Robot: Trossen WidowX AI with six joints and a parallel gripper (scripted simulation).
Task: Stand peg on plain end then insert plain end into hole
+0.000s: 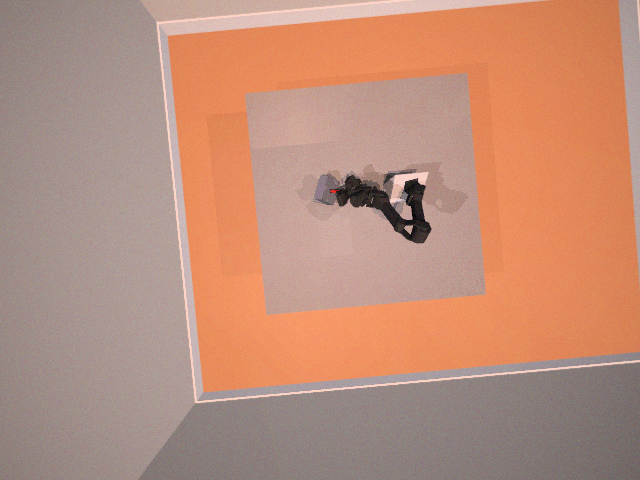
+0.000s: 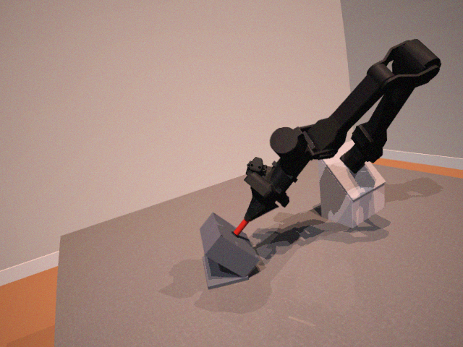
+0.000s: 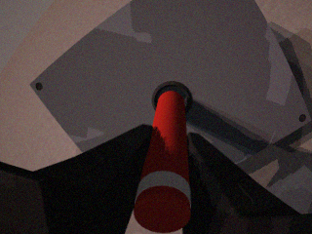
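Right now my gripper tip is 5 cm short of the sloped grey panel, 3 cm to the left of it and 5 cm above it. The rest, counted from my gripper tip: red peg 1 cm behind, 1 cm to the left, 1 cm above; then base plate 6 cm ahead, 3 cm to the right, 11 cm below.
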